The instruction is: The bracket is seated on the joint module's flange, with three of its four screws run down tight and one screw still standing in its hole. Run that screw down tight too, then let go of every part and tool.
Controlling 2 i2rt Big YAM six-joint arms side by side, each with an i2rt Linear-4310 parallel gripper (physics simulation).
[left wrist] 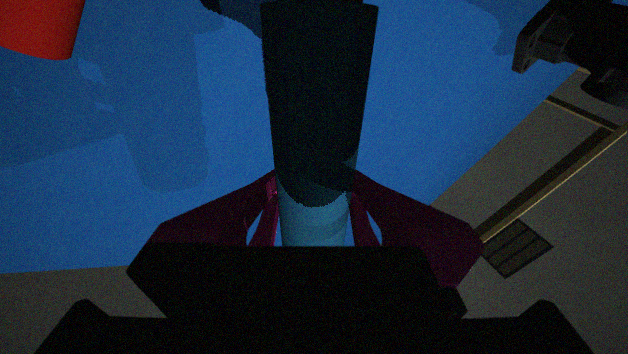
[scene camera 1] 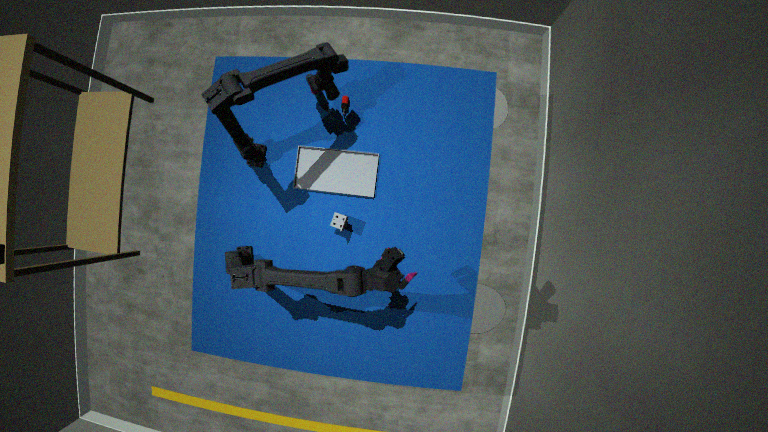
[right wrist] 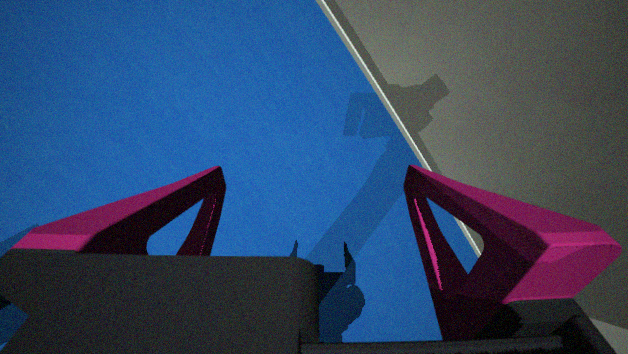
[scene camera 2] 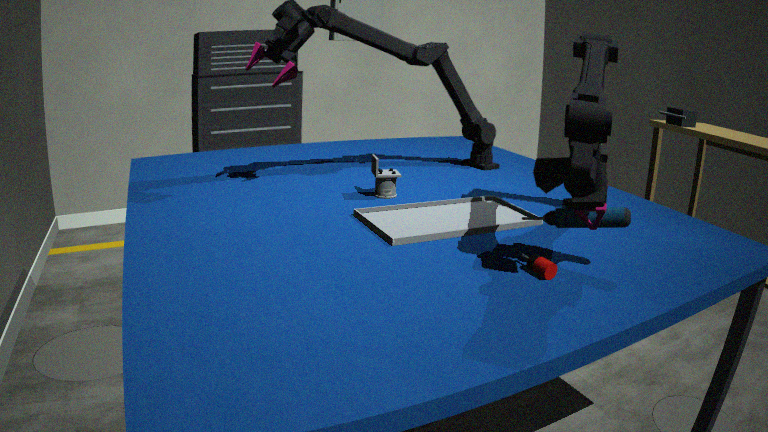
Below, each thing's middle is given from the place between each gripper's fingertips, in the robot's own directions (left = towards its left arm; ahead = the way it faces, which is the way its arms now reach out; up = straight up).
The shallow tray (scene camera 2: 414, 221) lies 400 mm behind my right hand, 350 mm to the left of it and 330 mm below it. The rest, counted from my right hand: blue screwdriver (scene camera 2: 562, 217) 500 mm behind, 690 mm to the left, 220 mm below.
The blue screwdriver lies 20 mm to the right of my left hand, 20 mm ahead of it and 10 mm above it. Also, from my left hand: shallow tray 360 mm to the right, 120 mm ahead, 90 mm below.
